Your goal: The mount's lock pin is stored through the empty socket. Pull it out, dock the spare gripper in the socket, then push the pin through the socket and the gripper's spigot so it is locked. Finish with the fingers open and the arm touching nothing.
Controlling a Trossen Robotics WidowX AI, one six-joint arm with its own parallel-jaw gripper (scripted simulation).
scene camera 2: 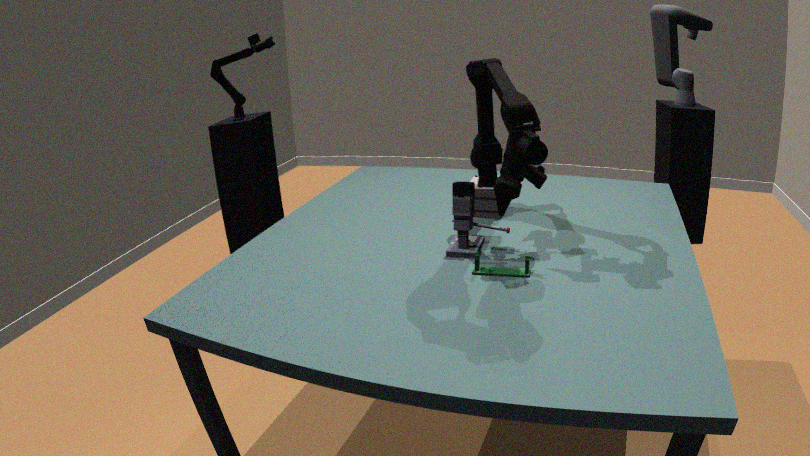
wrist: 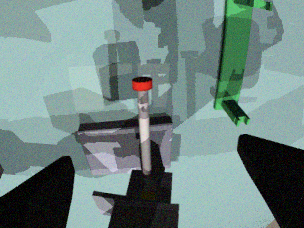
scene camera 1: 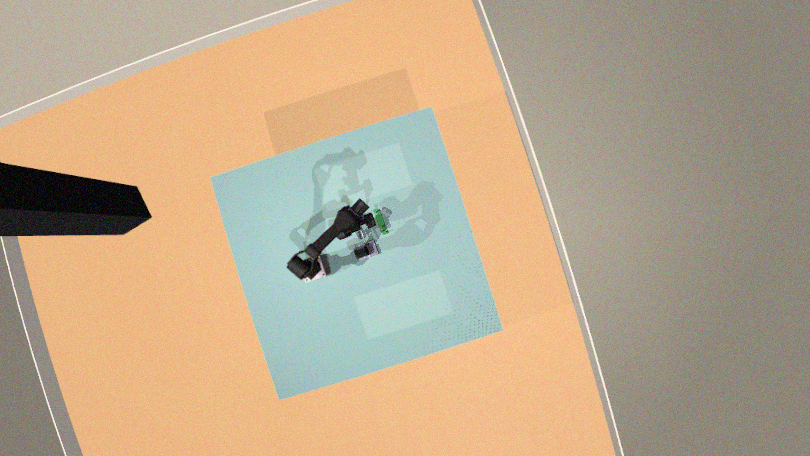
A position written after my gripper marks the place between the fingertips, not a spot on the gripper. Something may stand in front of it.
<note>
My gripper (scene camera 2: 503, 209) is open and holds nothing. Further things: a spare gripper (scene camera 2: 463, 192) and a lock pin (wrist: 142, 85).
My gripper also shows in the wrist view (wrist: 158, 155).
</note>
